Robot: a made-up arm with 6 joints. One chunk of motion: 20 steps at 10 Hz.
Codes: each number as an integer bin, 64 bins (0 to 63) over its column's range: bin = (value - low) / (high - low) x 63, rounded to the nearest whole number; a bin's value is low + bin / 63 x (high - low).
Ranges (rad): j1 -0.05..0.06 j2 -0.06..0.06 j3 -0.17..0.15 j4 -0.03..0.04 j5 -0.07..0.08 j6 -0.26..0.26
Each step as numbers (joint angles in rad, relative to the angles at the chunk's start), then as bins.
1 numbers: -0.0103 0.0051 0.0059 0.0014 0.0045 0.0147
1 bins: 23 34 35 28 31 33
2 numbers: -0.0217 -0.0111 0.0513 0.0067 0.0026 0.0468
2 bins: 16 26 44 33 30 37
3 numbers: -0.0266 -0.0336 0.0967 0.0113 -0.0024 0.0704
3 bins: 13 14 53 37 28 40
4 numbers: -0.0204 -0.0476 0.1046 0.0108 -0.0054 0.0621
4 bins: 17 7 54 37 27 39
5 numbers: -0.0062 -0.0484 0.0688 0.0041 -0.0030 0.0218
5 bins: 25 6 47 31 28 34
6 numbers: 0.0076 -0.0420 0.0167 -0.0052 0.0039 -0.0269
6 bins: 33 9 37 22 31 28
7 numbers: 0.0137 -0.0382 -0.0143 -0.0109 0.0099 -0.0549
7 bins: 36 11 31 17 34 25
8 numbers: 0.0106 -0.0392 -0.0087 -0.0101 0.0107 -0.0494
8 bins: 35 11 32 18 34 26
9 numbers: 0.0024 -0.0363 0.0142 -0.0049 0.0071 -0.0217
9 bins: 30 12 36 23 32 29
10 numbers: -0.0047 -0.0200 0.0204 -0.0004 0.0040 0.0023
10 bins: 26 21 37 27 31 32
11 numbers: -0.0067 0.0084 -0.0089 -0.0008 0.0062 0.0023
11 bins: 25 36 32 26 32 32
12 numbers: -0.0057 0.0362 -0.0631 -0.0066 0.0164 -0.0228
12 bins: 25 51 21 21 36 29
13 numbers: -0.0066 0.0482 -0.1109 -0.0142 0.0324 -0.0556
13 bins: 25 57 12 14 43 25
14 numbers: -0.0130 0.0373 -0.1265 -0.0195 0.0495 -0.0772
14 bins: 21 51 9 9 50 22
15 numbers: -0.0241 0.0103 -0.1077 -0.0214 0.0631 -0.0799
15 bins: 15 37 12 8 56 22
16 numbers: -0.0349 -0.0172 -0.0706 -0.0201 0.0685 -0.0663
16 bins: 9 22 20 9 58 23
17 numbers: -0.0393 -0.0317 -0.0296 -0.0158 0.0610 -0.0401
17 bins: 6 15 28 13 55 27
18 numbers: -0.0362 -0.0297 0.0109 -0.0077 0.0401 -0.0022
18 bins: 8 16 36 20 46 31
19 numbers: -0.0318 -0.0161 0.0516 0.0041 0.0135 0.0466
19 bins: 10 23 44 31 35 37
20 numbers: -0.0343 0.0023 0.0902 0.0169 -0.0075 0.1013
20 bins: 9 33 51 42 26 44
